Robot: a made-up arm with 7 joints. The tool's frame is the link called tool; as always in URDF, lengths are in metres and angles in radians. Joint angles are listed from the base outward.
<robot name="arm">
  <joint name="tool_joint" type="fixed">
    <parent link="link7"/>
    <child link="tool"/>
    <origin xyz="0 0 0" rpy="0 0 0"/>
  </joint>
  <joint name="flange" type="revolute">
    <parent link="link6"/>
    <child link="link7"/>
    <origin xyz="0 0 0" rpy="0 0 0"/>
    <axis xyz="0 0 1"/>
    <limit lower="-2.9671" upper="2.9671"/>
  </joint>
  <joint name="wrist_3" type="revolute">
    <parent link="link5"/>
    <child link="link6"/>
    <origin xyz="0 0 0" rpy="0 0 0"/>
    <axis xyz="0 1 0"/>
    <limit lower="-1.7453" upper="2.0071"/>
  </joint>
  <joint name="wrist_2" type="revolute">
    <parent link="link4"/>
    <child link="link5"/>
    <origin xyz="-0.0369 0 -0.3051" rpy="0 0 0"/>
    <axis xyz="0 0 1"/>
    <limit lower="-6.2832" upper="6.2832"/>
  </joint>
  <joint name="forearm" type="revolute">
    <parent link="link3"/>
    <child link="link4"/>
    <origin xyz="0.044 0 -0.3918" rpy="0 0 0"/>
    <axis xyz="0 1 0"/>
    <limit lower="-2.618" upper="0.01"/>
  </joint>
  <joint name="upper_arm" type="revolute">
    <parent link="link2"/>
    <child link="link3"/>
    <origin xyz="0 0 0" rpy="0 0 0"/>
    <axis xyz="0 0 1"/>
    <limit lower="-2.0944" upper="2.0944"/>
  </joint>
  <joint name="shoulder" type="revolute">
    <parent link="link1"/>
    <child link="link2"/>
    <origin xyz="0 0 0" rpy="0 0 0"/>
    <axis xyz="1 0 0"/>
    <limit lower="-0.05" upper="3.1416"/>
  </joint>
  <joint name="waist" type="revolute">
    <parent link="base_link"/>
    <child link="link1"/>
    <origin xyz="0 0 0" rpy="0 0 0"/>
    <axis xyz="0 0.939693 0.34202"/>
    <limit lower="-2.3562" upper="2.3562"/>
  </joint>
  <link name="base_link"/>
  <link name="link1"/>
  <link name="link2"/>
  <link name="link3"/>
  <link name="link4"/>
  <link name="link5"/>
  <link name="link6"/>
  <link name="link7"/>
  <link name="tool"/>
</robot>
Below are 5 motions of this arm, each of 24 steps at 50 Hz.
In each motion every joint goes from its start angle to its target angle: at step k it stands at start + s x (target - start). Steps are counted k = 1, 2, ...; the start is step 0. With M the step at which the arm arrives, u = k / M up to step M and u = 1 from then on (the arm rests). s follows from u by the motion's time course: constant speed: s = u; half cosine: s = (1 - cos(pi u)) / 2; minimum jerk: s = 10 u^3 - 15 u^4 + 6 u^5.
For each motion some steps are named. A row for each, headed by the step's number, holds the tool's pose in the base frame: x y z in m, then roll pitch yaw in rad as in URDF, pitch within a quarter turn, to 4 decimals.
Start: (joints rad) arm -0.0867 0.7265 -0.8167 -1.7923 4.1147 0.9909 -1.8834
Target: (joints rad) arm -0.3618 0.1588 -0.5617 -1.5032 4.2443 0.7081 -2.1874
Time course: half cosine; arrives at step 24
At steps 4, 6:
4: 0.2879 0.0294 -0.4165 -2.2319 0.1595 1.1005
6: 0.3019 0.0150 -0.4140 -2.2375 0.1650 1.1223

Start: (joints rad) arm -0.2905 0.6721 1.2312 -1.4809 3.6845 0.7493 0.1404
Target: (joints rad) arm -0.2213 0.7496 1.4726 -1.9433 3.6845 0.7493 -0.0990
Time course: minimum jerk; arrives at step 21
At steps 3, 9, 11, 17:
3: 0.2010 0.5217 -0.1073 2.6632 0.0047 0.7000
9: 0.1528 0.5096 -0.0596 2.7117 -0.1264 0.8585
11: 0.1281 0.4991 -0.0374 2.7266 -0.1967 0.9402
17: 0.0738 0.4649 0.0067 2.7329 -0.3620 1.1328

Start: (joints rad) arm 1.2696 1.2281 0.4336 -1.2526 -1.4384 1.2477 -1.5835
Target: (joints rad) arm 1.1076 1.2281 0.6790 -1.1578 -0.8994 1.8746 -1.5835
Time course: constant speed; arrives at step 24
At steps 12, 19, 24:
12: -0.0977 0.5996 -0.1311 -2.6730 0.1440 2.7197
19: -0.0816 0.6102 -0.1129 -2.9250 0.3580 2.7723
24: -0.0719 0.6169 -0.0994 -3.0985 0.5174 2.7971

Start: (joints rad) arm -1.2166 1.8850 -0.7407 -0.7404 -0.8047 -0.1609 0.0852
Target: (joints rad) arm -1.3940 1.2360 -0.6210 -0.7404 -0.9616 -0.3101 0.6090
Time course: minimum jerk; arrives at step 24
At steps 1, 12, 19, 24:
1: 0.2190 0.5656 0.3061 2.1261 0.6021 -0.6243
12: 0.3898 0.4933 0.2575 1.9687 0.3630 -1.1500
19: 0.5143 0.3803 0.2292 1.8999 0.1385 -1.5528
24: 0.5299 0.3602 0.2260 1.8932 0.1054 -1.6101

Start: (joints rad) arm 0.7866 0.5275 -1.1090 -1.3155 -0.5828 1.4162 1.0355
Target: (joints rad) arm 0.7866 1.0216 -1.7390 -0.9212 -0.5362 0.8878 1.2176
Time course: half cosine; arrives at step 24
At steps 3, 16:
3: -0.2962 -0.0119 -0.5279 0.6960 0.5029 -0.2292
16: -0.4594 0.2130 -0.4056 0.2701 0.7790 -0.8409

